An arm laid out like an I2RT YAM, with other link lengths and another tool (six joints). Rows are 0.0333 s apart.
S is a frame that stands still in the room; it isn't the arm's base.
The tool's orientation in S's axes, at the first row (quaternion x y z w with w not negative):
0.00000, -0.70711, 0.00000, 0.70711
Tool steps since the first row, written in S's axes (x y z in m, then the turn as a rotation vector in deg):
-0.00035, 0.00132, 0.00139, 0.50, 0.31, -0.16
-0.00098, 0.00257, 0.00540, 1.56, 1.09, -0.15
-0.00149, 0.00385, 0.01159, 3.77, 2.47, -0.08
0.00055, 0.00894, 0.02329, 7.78, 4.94, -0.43
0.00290, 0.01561, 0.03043, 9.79, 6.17, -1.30
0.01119, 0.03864, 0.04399, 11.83, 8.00, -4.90
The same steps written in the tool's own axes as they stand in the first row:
0.00139, 0.00132, 0.00035, -0.16, 0.31, -0.50
0.00540, 0.00257, 0.00098, -0.15, 1.09, -1.56
0.01159, 0.00385, 0.00149, -0.08, 2.47, -3.77
0.02329, 0.00894, -0.00055, -0.43, 4.94, -7.78
0.03043, 0.01561, -0.00290, -1.30, 6.17, -9.79
0.04399, 0.03864, -0.01119, -4.90, 8.00, -11.83

